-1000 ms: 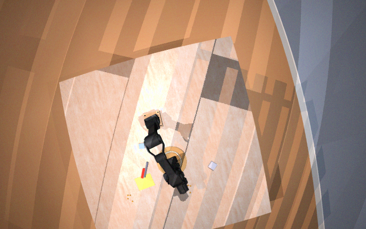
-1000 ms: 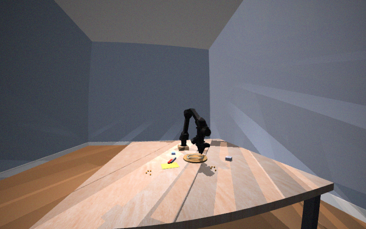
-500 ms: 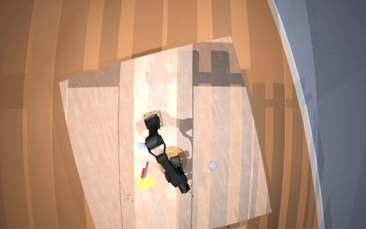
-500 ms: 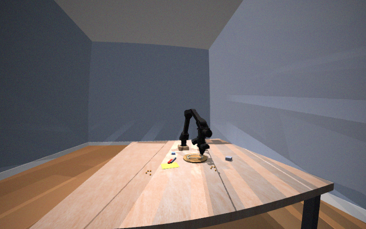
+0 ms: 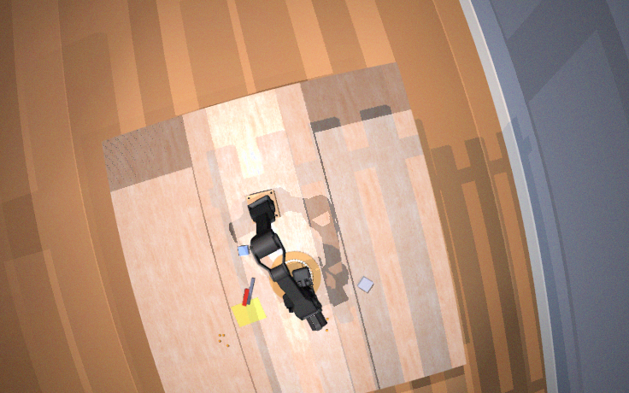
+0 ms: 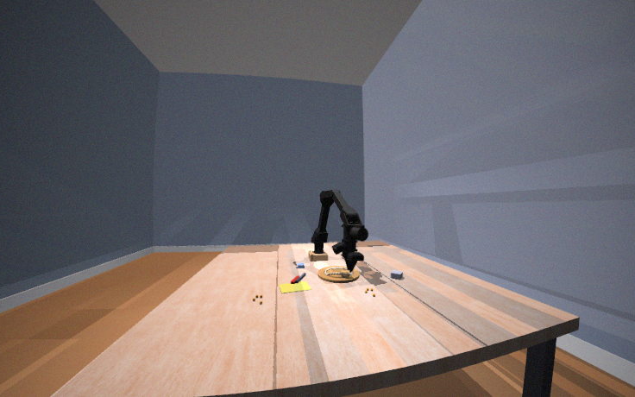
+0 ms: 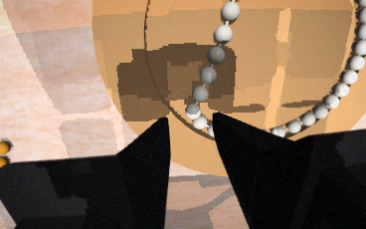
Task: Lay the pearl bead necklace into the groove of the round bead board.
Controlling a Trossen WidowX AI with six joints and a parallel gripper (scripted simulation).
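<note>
Right now my gripper tip is 50 mm past the round bead board, 30 mm to the left of it and 20 mm above it. Round my gripper tip: grey block 80 mm ahead, 210 mm to the left, 20 mm below; yellow note 10 mm ahead, 260 mm to the right, 30 mm below; red marker 60 mm behind, 230 mm to the right, 30 mm below.
</note>
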